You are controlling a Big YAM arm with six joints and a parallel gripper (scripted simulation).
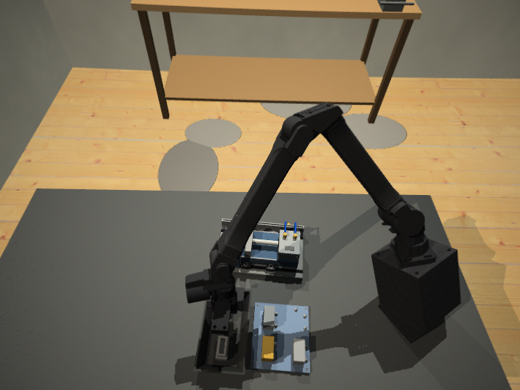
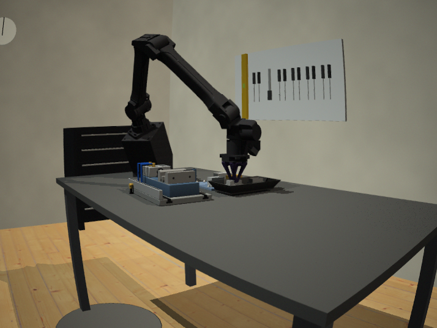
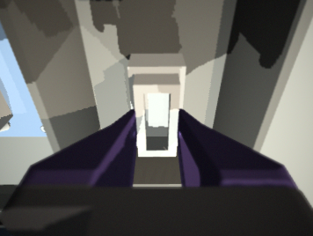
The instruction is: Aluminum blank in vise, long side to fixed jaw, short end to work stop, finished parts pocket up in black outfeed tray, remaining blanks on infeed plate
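Now: hand 200 mm past the gray aluminum blank, 130 mm to the right of it and 20 mm above it. Round my hand: brass blank (120 mm behind, 110 mm to the left, 20 mm below); then infeed plate (160 mm behind, 70 mm to the left, 50 mm below); then work stop rod (40 mm behind, 180 mm to the right, 40 mm above).
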